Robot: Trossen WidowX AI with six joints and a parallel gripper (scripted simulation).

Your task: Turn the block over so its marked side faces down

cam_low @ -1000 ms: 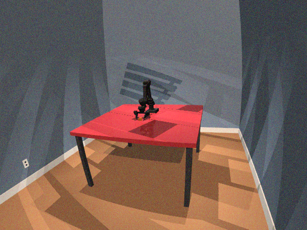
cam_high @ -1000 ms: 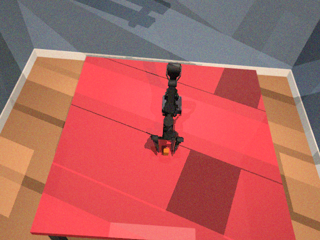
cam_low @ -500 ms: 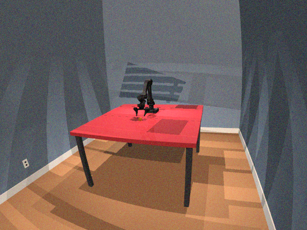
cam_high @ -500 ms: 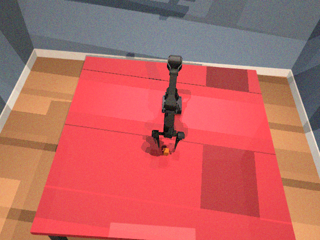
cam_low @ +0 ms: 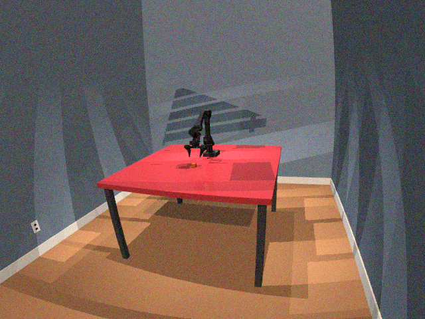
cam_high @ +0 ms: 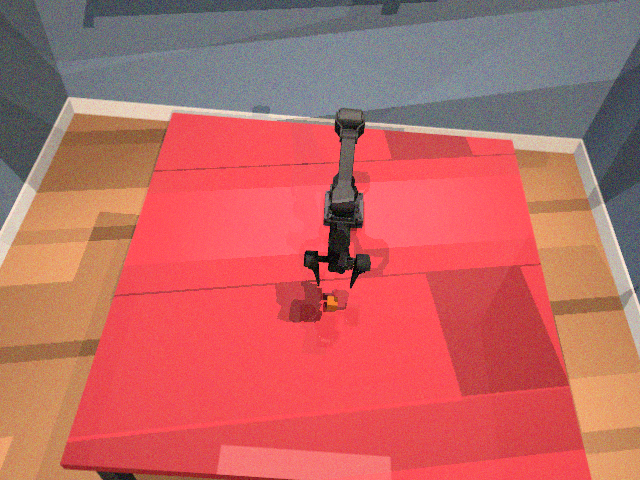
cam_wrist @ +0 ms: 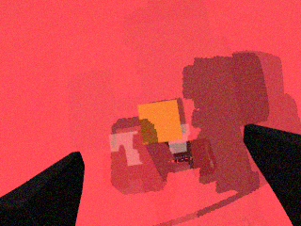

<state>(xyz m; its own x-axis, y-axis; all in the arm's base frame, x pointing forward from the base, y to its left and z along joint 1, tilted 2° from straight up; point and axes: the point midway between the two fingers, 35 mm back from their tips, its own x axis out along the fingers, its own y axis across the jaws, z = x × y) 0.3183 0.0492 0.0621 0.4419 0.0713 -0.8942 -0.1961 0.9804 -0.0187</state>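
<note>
Right now the block is 6 cm below my gripper tip and 1 cm ahead of it.
</note>
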